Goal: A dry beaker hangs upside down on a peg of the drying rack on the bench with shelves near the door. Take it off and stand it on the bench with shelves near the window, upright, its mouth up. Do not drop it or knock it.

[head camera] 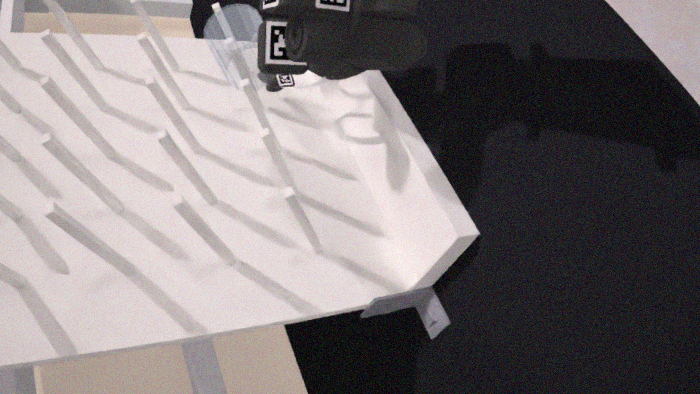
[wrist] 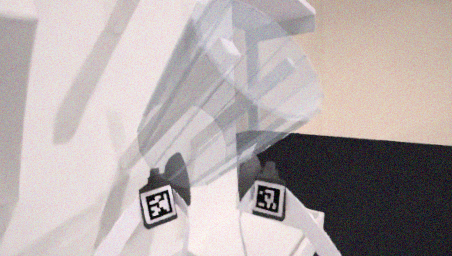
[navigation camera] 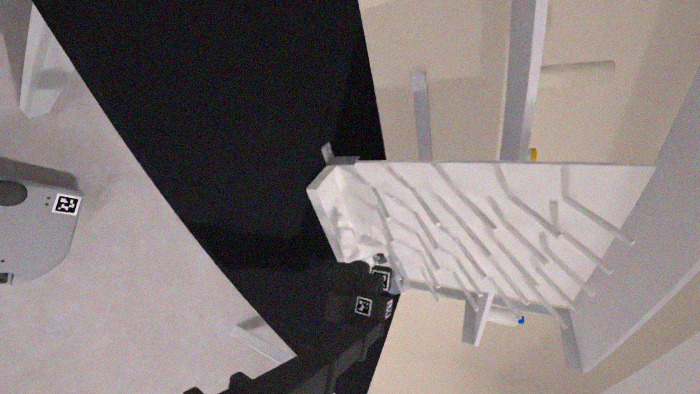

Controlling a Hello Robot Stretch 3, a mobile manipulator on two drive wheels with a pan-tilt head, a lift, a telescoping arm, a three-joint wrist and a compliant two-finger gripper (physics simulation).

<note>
In view: the gripper (head camera: 268, 57), a clear glass beaker (head camera: 233, 39) and a pegboard (head camera: 74, 305).
The gripper is seen too in the wrist view (wrist: 212, 170). The pegboard shows as well in the wrist view (wrist: 88, 88) and in the navigation camera view (navigation camera: 610, 190).
</note>
